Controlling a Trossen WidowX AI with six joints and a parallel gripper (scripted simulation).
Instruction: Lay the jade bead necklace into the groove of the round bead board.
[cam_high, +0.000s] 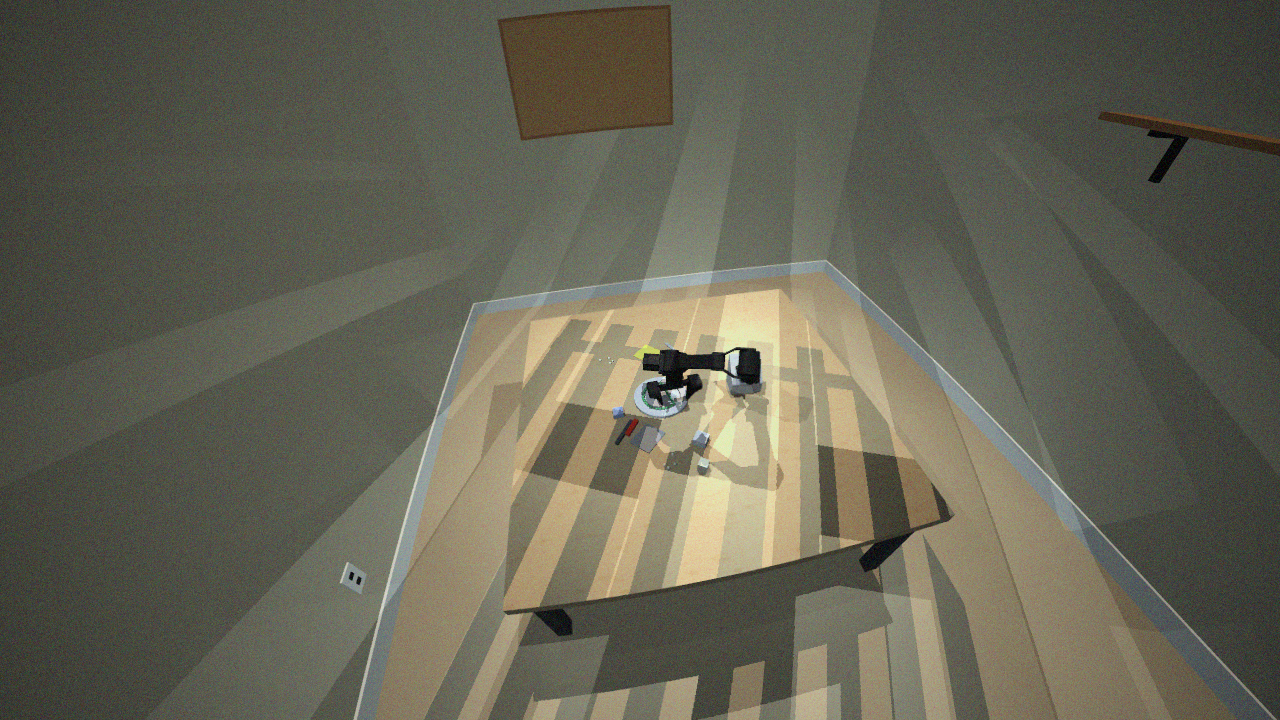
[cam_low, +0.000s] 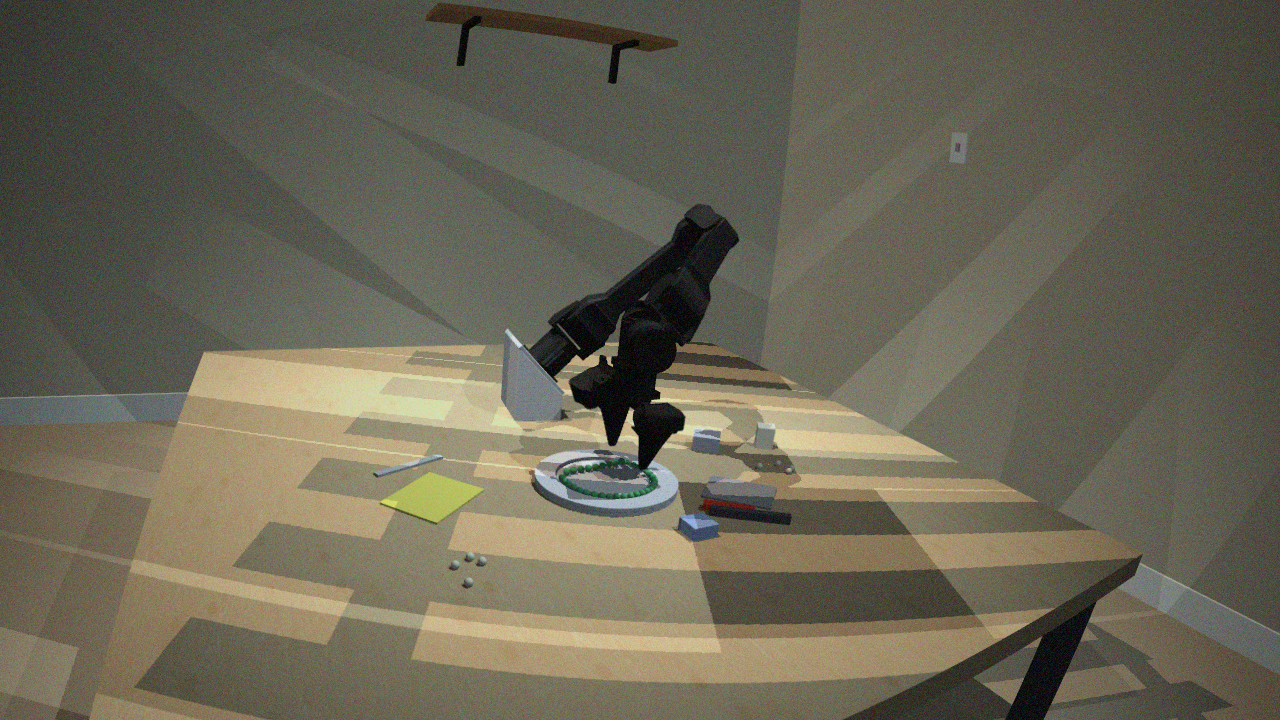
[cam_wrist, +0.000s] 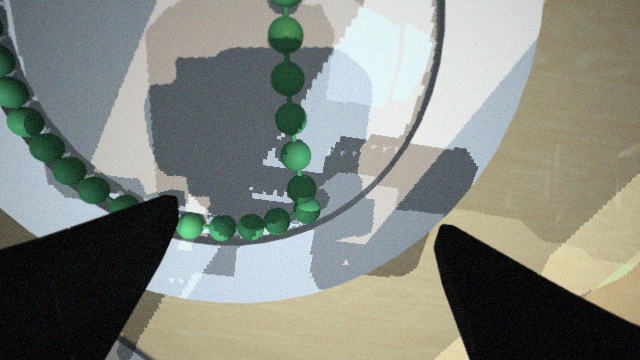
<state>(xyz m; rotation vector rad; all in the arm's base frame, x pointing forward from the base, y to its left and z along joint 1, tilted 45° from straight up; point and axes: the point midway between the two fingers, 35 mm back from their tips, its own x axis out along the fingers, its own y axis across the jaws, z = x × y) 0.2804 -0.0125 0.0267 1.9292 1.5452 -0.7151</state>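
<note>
Now: the round grey bead board 30 mm ahead of my gripper tip, 50 mm to the right of it and 10 mm below it. The rest, counted from my gripper tip: grey plate: 130 mm ahead, 110 mm to the left, 20 mm below; blue block: 200 mm ahead, 20 mm to the right, 10 mm below; red and black pen: 190 mm ahead, 60 mm to the left, 20 mm below.
</note>
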